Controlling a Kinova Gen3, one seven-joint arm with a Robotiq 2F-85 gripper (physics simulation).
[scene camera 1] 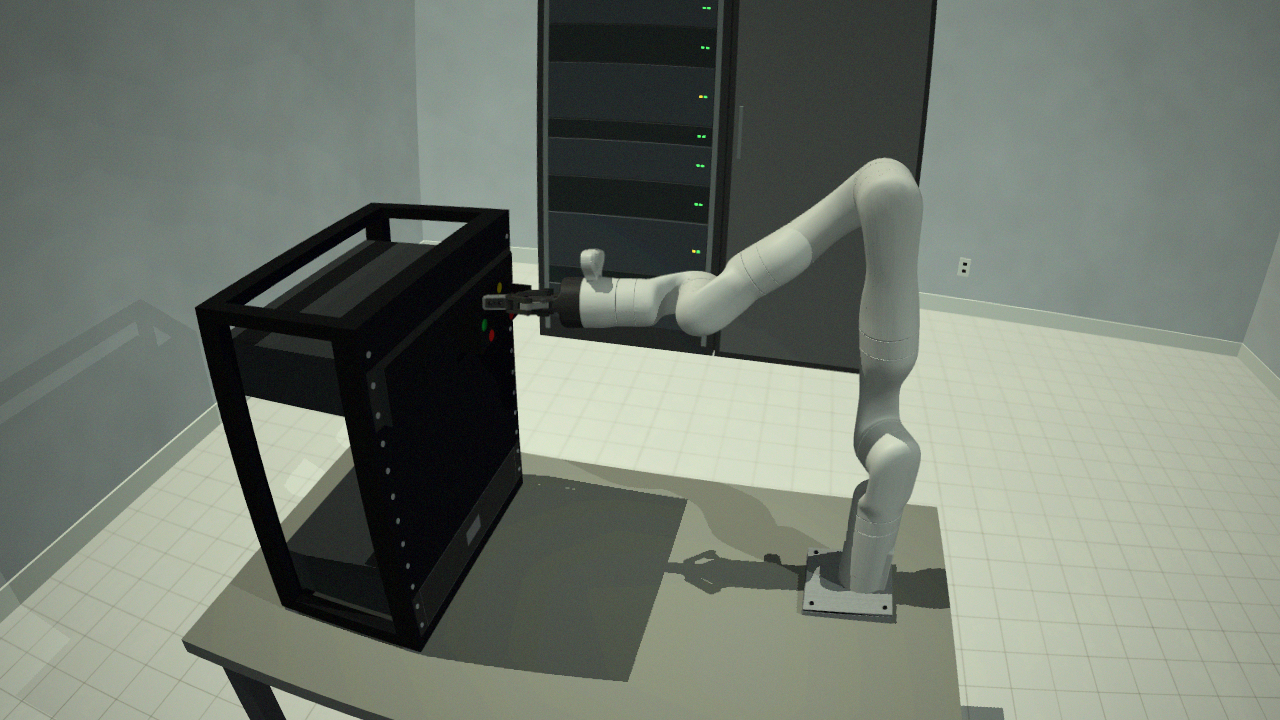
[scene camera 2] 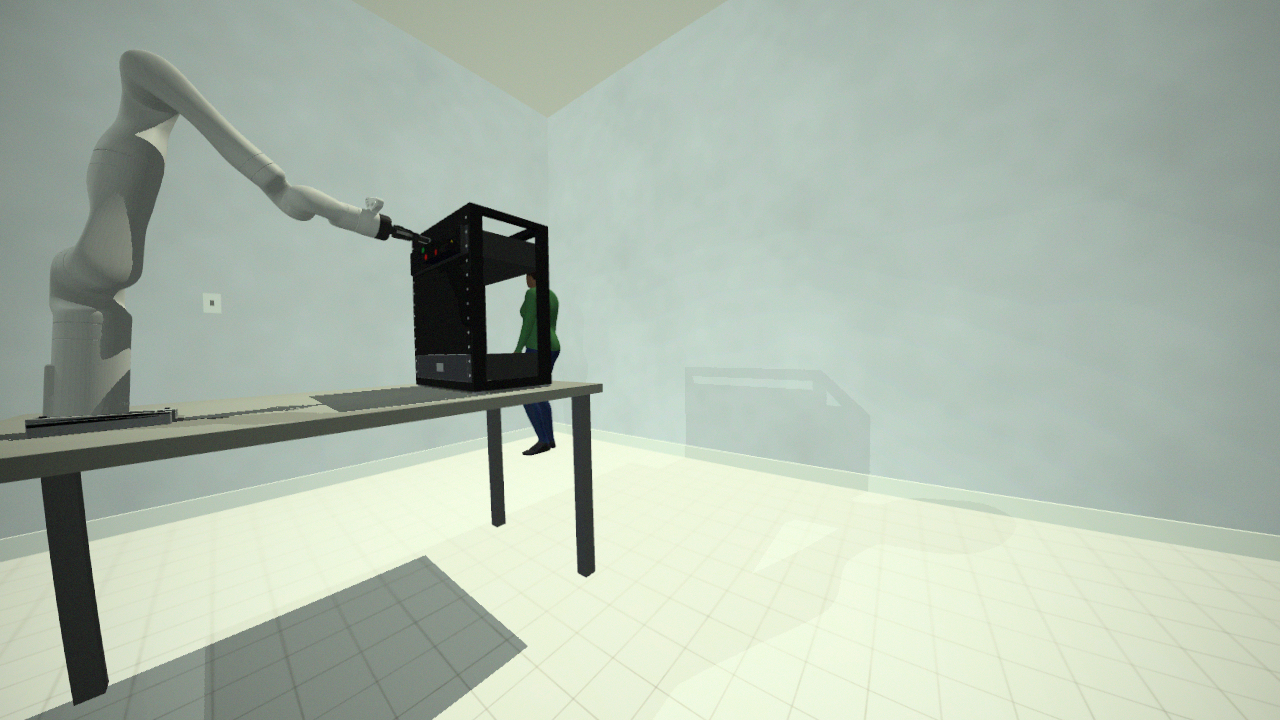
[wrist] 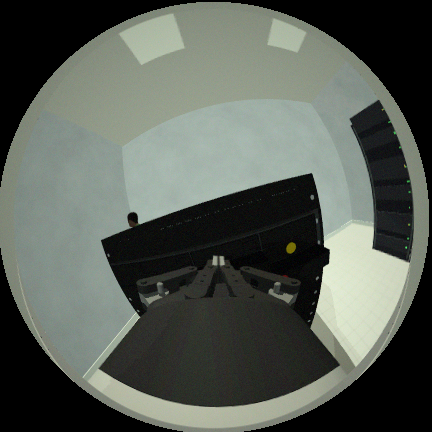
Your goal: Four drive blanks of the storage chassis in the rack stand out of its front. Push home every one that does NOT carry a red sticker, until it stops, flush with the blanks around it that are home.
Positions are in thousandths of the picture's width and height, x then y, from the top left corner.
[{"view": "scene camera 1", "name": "gripper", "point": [378, 420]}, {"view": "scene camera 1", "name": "black rack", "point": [307, 467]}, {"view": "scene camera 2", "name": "black rack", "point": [352, 380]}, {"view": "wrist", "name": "gripper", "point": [503, 608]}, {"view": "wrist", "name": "black rack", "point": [654, 541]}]
